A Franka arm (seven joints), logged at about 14 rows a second.
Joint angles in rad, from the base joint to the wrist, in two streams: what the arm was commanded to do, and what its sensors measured. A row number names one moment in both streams.
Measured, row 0:
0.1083, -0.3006, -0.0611, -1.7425, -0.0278, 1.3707, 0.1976
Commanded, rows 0 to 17:
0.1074, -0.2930, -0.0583, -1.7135, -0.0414, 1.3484, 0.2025
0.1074, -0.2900, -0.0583, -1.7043, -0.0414, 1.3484, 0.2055
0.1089, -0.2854, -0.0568, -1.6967, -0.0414, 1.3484, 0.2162
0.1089, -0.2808, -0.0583, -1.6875, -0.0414, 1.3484, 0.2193
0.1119, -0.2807, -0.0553, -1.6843, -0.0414, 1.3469, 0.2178
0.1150, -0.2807, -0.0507, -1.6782, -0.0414, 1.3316, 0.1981
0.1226, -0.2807, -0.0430, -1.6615, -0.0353, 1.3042, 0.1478
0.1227, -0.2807, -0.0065, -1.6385, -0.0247, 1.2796, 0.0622
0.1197, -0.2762, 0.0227, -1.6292, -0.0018, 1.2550, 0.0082
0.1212, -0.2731, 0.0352, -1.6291, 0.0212, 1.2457, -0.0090
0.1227, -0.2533, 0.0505, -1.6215, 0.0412, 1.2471, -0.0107
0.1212, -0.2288, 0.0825, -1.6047, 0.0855, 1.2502, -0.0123
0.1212, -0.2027, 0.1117, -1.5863, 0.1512, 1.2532, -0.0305
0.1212, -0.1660, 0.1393, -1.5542, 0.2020, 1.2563, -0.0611
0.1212, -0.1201, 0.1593, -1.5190, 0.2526, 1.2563, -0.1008
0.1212, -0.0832, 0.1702, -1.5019, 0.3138, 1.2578, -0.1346
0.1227, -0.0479, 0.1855, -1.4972, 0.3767, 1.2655, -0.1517
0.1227, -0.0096, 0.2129, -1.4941, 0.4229, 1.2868, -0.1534
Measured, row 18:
0.1244, -0.1123, 0.1855, -1.5624, 0.3358, 1.2837, -0.1061
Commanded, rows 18 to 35:
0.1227, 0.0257, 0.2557, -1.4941, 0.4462, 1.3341, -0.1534
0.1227, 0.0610, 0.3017, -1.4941, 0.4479, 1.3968, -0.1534
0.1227, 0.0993, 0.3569, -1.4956, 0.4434, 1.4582, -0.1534
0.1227, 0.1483, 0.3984, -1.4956, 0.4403, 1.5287, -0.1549
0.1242, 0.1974, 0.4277, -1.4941, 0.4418, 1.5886, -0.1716
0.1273, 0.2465, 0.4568, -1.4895, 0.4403, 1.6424, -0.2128
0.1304, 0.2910, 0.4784, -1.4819, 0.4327, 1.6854, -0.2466
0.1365, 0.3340, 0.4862, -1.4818, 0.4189, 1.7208, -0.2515
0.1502, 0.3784, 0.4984, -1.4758, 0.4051, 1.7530, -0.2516
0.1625, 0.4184, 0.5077, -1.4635, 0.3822, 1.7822, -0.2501
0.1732, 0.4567, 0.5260, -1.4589, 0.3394, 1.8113, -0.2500
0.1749, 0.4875, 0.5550, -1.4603, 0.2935, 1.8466, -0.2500
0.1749, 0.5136, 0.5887, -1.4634, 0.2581, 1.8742, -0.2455
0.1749, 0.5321, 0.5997, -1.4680, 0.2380, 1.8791, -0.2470
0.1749, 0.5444, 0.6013, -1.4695, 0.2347, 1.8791, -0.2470
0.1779, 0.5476, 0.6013, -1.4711, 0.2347, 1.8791, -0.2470
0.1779, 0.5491, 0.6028, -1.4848, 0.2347, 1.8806, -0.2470
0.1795, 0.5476, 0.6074, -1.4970, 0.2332, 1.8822, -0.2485
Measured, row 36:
0.1785, 0.5387, 0.5964, -1.5046, 0.2521, 1.8843, -0.2419
